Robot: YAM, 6 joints.
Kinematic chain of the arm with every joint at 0, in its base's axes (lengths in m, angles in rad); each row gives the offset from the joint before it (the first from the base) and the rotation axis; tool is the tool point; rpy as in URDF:
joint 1: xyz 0 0 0.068 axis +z
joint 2: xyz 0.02 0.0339 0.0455 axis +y
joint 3: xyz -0.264 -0.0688 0 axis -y
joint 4: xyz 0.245 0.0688 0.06 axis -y
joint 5: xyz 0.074 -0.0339 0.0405 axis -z
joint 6: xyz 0.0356 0 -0.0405 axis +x
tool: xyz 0 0 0 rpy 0 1.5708 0
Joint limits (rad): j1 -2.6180..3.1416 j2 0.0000..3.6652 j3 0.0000..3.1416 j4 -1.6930..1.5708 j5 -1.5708..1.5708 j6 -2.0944..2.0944
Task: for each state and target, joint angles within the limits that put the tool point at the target. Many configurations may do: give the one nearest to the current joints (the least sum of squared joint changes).
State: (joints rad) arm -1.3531 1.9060 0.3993 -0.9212 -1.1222 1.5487
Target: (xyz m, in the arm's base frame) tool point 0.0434 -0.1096 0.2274
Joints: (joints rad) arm -1.4757 0.9974 0.6727 -1.4164 -1.1711 1.5487
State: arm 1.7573 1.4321 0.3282 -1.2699 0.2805 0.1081
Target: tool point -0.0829 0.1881 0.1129
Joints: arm 2.0262 1.6745 0.7431 -0.9799 0.2348 0.1081
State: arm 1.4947 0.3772 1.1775 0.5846 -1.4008 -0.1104
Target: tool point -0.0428 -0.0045 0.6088
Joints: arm 1.0480 0.8257 1.6515 0.6001 -1.3634 -0.1104
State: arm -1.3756 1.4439 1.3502 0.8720 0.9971 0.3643
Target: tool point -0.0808 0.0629 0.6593
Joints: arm -0.9541 0.9573 2.0123 0.8944 0.9785 0.3643
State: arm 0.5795 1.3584 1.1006 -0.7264 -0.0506 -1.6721
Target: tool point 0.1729 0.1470 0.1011
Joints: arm 0.6945 1.6885 0.7303 -0.7411 -0.0648 -1.6721
